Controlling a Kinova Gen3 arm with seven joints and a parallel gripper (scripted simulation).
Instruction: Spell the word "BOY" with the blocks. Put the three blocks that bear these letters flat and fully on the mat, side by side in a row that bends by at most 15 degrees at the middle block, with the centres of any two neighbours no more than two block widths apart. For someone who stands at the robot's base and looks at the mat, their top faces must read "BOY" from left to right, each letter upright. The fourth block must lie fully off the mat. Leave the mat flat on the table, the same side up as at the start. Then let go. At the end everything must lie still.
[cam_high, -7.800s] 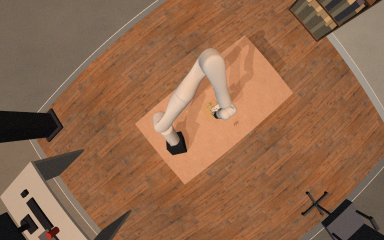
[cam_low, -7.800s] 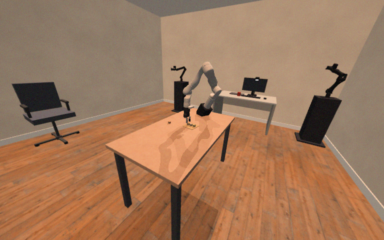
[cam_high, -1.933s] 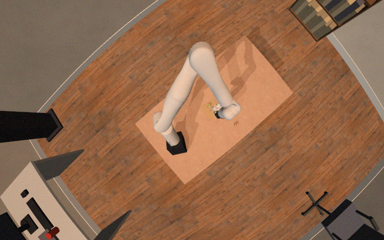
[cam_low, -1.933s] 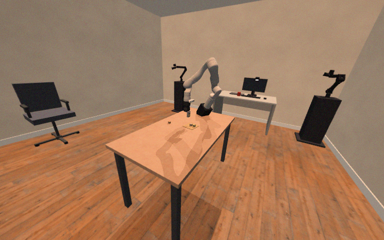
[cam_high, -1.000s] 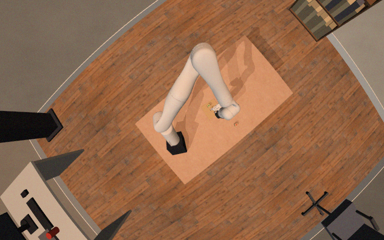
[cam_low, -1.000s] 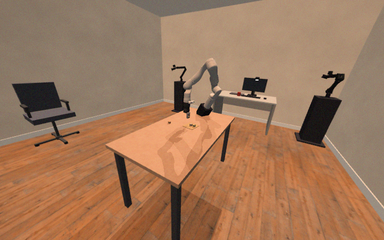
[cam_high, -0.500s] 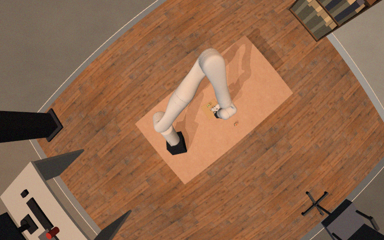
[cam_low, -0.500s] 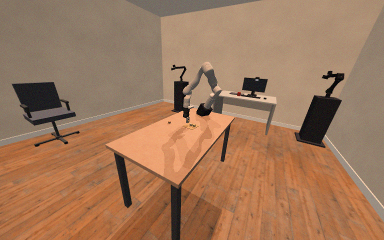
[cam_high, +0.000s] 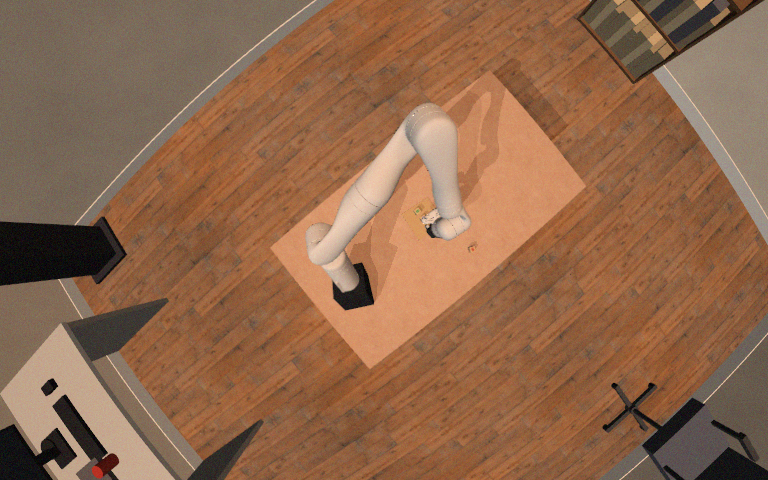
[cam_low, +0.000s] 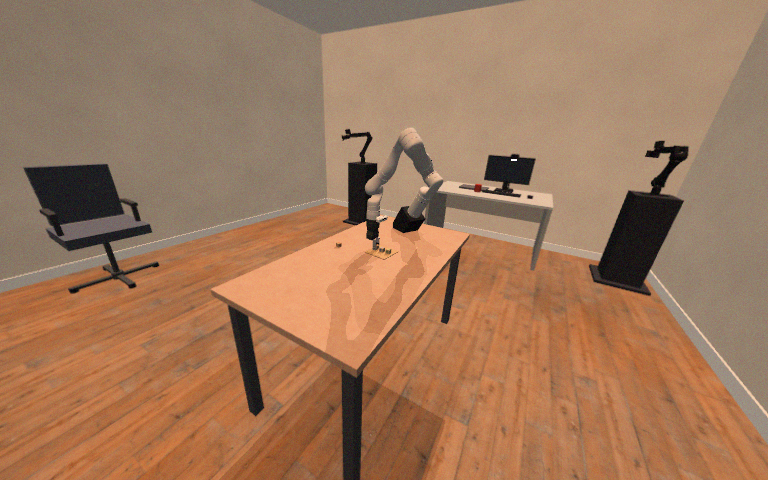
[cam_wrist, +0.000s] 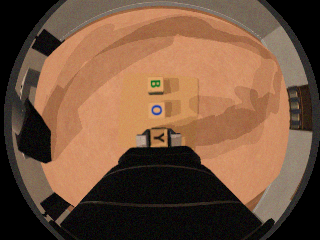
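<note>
Right now the mat is 4 cm to the left of my hand and 2 cm below it.
</note>
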